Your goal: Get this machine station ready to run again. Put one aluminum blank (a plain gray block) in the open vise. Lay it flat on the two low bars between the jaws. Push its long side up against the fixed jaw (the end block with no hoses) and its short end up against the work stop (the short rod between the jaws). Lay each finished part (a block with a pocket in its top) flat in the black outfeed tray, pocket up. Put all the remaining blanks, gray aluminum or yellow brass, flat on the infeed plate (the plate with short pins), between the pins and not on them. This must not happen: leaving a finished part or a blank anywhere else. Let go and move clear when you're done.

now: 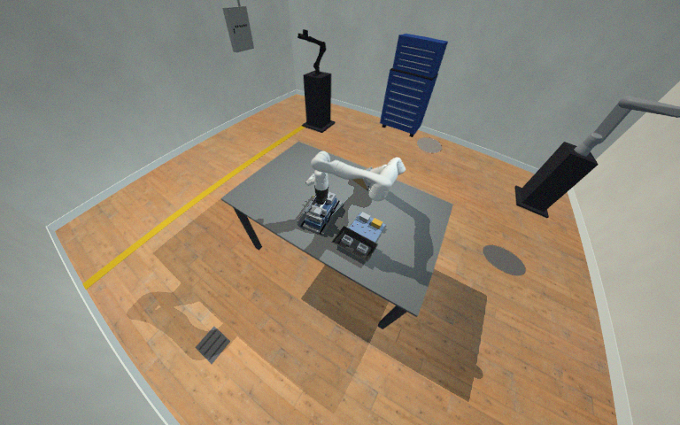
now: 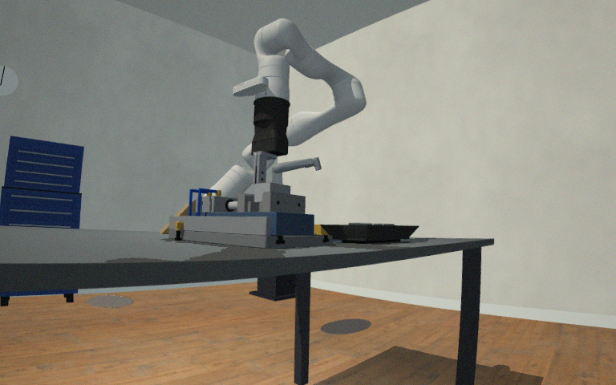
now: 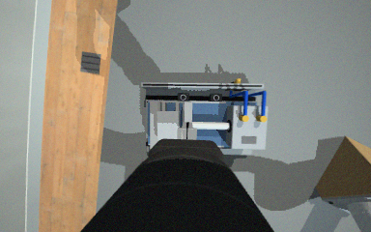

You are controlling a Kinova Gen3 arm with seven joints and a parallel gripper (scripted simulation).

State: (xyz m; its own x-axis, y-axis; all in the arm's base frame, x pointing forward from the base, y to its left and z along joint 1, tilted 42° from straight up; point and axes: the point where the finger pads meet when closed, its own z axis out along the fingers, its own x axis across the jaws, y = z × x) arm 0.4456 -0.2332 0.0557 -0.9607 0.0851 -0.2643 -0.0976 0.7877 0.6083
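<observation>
Now: the gray blank 40 mm below my hand and 40 mm ahead of it. Round my hand: yellow brass blank: 360 mm to the left, 140 mm behind, 110 mm below.
</observation>
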